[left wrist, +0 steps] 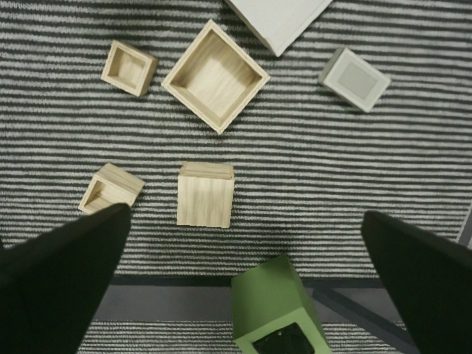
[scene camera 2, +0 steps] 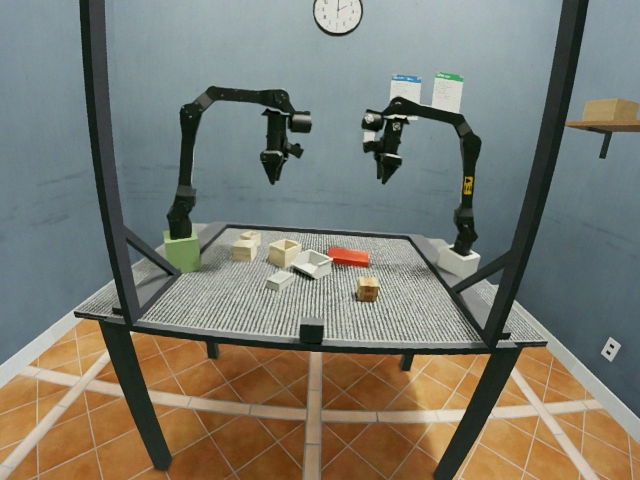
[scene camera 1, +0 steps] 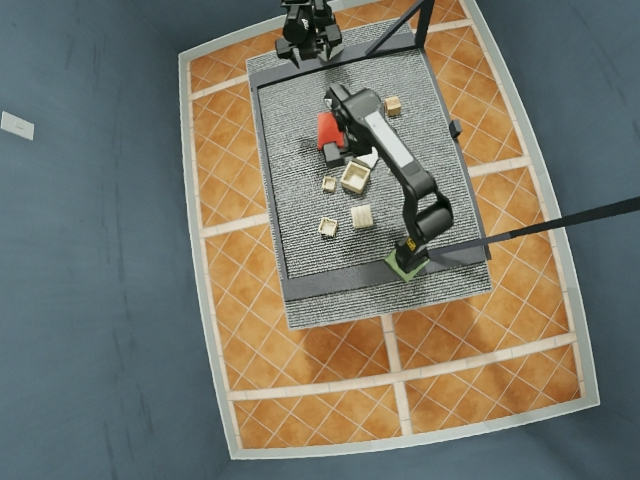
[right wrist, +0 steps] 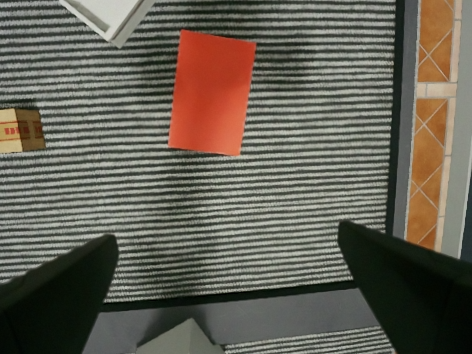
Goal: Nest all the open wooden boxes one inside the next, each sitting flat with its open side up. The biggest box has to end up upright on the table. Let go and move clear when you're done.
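Seen in the pictures: left gripper, fingertip midpoint: (left wrist: 248, 217) (scene camera 2: 275, 182) (scene camera 1: 361, 160); right gripper, fingertip midpoint: (scene camera 2: 380, 181) (scene camera 1: 313, 64) (right wrist: 229, 238); left arm's base at its link origin: (left wrist: 284, 346) (scene camera 2: 180, 235) (scene camera 1: 407, 259); right arm's base at its link origin: (scene camera 2: 461, 251).
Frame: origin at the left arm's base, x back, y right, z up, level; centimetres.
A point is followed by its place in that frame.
Note:
The biggest wooden box (scene camera 1: 355, 176) {x -34.2, y 10.0, z -10.6 cm} (scene camera 2: 284, 252) {x -30.5, y 13.8, z -5.4 cm} (left wrist: 216, 77) {x -33.1, y 9.0, z -10.6 cm} stands open side up. A small box (scene camera 1: 329, 183) {x -39.3, y 1.3, z -10.6 cm} (left wrist: 129, 68) {x -39.1, y 0.5, z -10.6 cm} beside it is also open upward. Another small box (scene camera 1: 327, 227) {x -27.7, y -10.9, z -10.6 cm} (scene camera 2: 251, 236) {x -28.4, y -13.0, z -8.6 cm} (left wrist: 120, 182) {x -28.4, y -8.0, z -7.8 cm} shows its opening but looks tilted in the left wrist view; I cannot tell how it rests. A middle-sized wooden box (scene camera 1: 361, 217) {x -20.8, y -0.1, z -5.7 cm} (scene camera 2: 244, 250) {x -20.2, y 3.7, z -7.0 cm} (left wrist: 205, 200) {x -21.6, y 0.6, z -5.7 cm} shows closed faces; its opening is hidden. My left gripper (scene camera 2: 275, 181) {x -29.0, y 8.7, z 16.5 cm} (left wrist: 248, 217) {x -29.0, y 8.7, z 16.5 cm} is open and empty, high above the table. My right gripper (scene camera 1: 310, 60) {x -61.8, y 21.2, z 18.1 cm} (scene camera 2: 382, 181) {x -61.8, y 21.2, z 18.1 cm} (right wrist: 229, 238) {x -61.8, y 21.2, z 18.1 cm} is open and empty, also high.
A white open tray (scene camera 1: 368, 158) {x -35.7, y 18.5, z -10.4 cm} (scene camera 2: 311, 264) {x -39.6, y 16.2, z -10.4 cm} (left wrist: 280, 15) {x -35.3, y 18.7, z -10.4 cm} lies close beside the biggest box. A grey block (scene camera 2: 280, 280) {x -23.8, y 25.4, z -8.5 cm} (left wrist: 356, 82) {x -24.7, y 23.1, z -8.5 cm}, a red block (scene camera 1: 329, 130) {x -54.5, y 16.2, z -8.9 cm} (scene camera 2: 348, 256) {x -53.5, y 18.4, z -9.0 cm} (right wrist: 212, 92) {x -54.5, y 16.5, z -8.9 cm} and a cardboard cube (scene camera 1: 392, 105) {x -43.0, y 39.1, z -6.1 cm} (scene camera 2: 367, 289) {x -42.0, y 42.0, z -7.3 cm} (right wrist: 30, 130) {x -45.1, y 38.1, z -8.4 cm} are also on the table.

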